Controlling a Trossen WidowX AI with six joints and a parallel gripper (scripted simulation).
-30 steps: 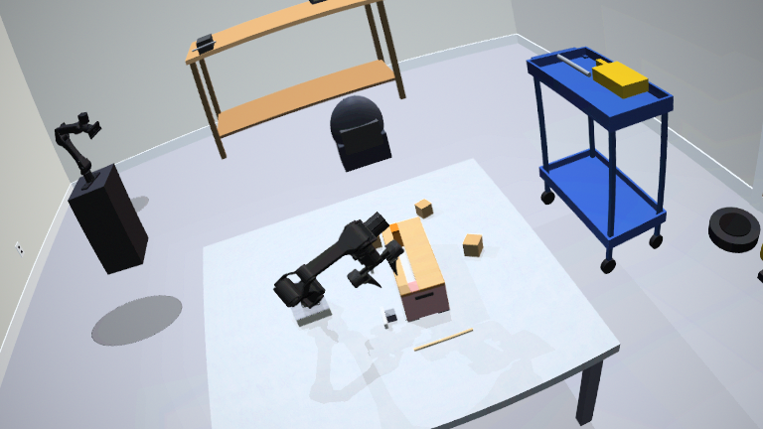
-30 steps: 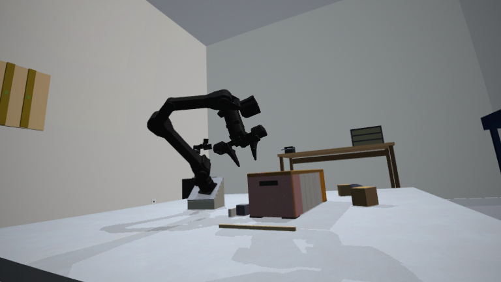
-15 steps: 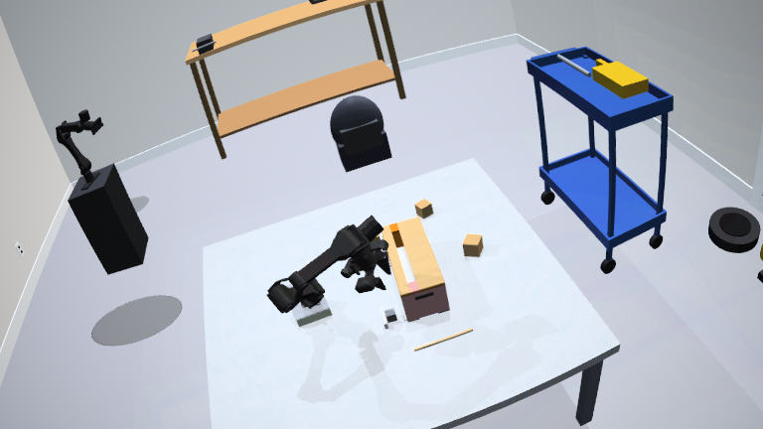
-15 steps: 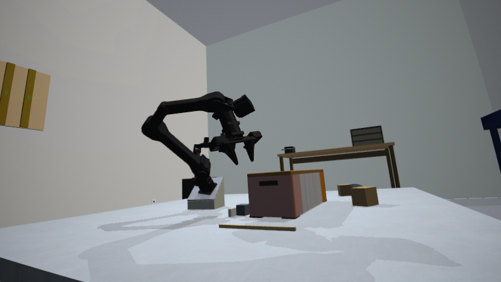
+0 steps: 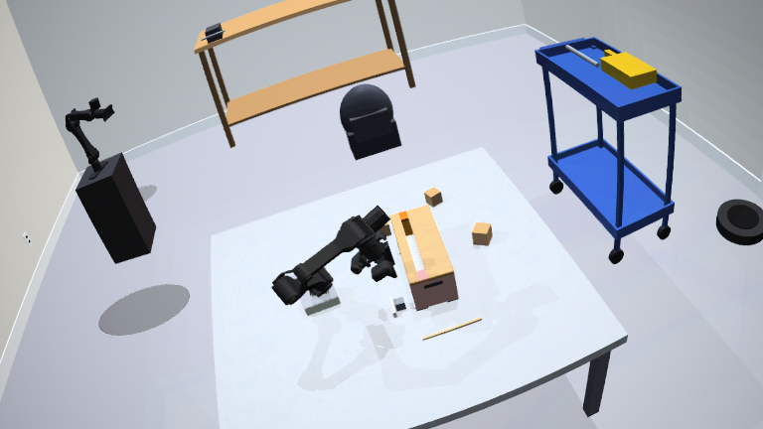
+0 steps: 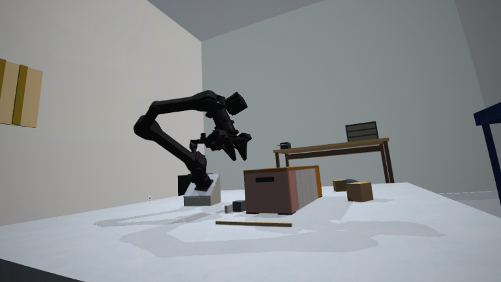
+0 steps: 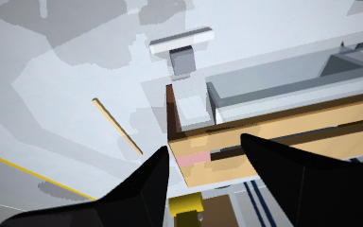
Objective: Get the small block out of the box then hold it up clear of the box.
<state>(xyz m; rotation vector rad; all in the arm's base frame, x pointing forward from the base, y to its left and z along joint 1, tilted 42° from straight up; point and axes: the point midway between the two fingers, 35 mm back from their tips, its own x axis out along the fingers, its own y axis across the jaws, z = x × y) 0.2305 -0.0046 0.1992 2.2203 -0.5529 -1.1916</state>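
My gripper tip is now 20 mm past the grey block and 150 mm above it. The rest, counted from my gripper tip: thin wooden stick (110 mm ahead, 170 mm to the right, 160 mm below); box (70 mm ahead, 150 mm to the left, 100 mm below).
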